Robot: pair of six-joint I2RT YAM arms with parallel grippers.
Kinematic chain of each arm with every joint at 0, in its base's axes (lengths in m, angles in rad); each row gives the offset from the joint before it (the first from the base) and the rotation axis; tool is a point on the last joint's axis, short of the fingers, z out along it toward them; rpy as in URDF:
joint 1: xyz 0 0 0.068 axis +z
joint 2: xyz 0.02 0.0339 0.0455 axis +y
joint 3: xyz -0.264 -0.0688 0 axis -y
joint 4: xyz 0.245 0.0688 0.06 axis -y
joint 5: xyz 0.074 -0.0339 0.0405 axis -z
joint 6: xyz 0.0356 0 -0.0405 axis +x
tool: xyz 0 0 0 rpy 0 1.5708 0
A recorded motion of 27 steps. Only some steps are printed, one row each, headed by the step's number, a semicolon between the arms.
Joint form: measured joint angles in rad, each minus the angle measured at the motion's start. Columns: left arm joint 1, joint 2, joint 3, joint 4, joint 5, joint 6; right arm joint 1, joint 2, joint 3, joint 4, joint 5, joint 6.
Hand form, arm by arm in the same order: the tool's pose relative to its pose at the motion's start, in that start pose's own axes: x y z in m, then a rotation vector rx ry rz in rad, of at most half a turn. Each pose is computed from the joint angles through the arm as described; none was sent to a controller.
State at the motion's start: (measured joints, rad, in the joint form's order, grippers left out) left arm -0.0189 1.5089 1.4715 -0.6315 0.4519 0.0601; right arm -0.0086 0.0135 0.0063 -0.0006 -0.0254 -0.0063
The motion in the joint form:
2: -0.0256 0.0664 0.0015 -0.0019 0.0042 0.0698; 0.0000 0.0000 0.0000 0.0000 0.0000 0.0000
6: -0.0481 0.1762 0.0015 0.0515 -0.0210 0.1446; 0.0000 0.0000 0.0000 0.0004 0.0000 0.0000
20: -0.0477 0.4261 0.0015 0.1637 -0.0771 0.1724; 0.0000 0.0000 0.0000 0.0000 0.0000 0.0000
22: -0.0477 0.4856 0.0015 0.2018 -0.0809 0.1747; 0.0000 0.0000 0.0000 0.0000 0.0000 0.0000
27: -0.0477 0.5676 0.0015 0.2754 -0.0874 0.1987; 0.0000 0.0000 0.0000 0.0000 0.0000 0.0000
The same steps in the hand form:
2: 0.0072 0.0023 0.0264 0.0300 0.0647 0.0553; 0.0000 0.0000 0.0000 0.0000 0.0000 0.0000
6: 0.0179 0.0125 0.0678 0.0313 0.1221 0.1208; 0.0000 0.0000 0.0000 0.0000 -0.0004 0.0000
20: 0.0602 0.0499 0.1505 -0.0060 0.2563 0.0981; 0.0000 0.0000 0.0000 0.0000 0.0000 0.0000
22: 0.0724 0.0579 0.1692 -0.0068 0.2766 0.0925; 0.0000 0.0000 0.0000 0.0000 0.0000 0.0000
27: 0.0890 0.0688 0.1946 -0.0087 0.2857 0.1139; 0.0000 0.0000 0.0000 0.0000 0.0000 0.0000

